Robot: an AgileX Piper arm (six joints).
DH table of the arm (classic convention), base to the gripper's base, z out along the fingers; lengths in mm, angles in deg. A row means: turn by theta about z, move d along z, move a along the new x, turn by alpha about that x. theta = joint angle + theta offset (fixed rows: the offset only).
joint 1: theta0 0; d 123; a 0; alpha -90
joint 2: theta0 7.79; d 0; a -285.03; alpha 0
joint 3: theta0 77.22; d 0; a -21.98; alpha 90
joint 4: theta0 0; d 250.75; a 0; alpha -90
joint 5: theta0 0; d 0; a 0; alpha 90
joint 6: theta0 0; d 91; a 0; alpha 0
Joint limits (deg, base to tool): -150..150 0..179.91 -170..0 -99.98..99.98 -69.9..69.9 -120..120
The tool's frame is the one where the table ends.
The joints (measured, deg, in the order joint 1, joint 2, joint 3, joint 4, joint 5, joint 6), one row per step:
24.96 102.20 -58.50 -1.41 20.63 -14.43
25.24 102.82 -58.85 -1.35 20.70 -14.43
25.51 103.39 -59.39 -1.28 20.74 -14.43
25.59 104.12 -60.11 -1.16 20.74 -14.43
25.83 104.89 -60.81 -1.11 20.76 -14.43
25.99 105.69 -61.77 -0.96 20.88 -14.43
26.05 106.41 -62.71 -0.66 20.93 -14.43
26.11 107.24 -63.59 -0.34 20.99 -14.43
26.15 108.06 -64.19 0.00 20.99 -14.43
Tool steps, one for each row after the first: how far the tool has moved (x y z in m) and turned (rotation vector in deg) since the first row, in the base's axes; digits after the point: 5 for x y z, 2 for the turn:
0.00086 0.00235 -0.00233 -0.10 0.33 0.24
0.00236 0.00496 -0.00351 -0.08 0.41 0.47
0.00513 0.00692 -0.00489 0.00 0.46 0.47
0.00739 0.00972 -0.00667 -0.01 0.56 0.68
0.01060 0.01251 -0.00761 0.11 0.57 0.74
0.01399 0.01478 -0.00812 0.40 0.52 0.62
0.01721 0.01699 -0.00967 0.62 0.64 0.48
0.01956 0.01866 -0.01240 0.76 0.95 0.30

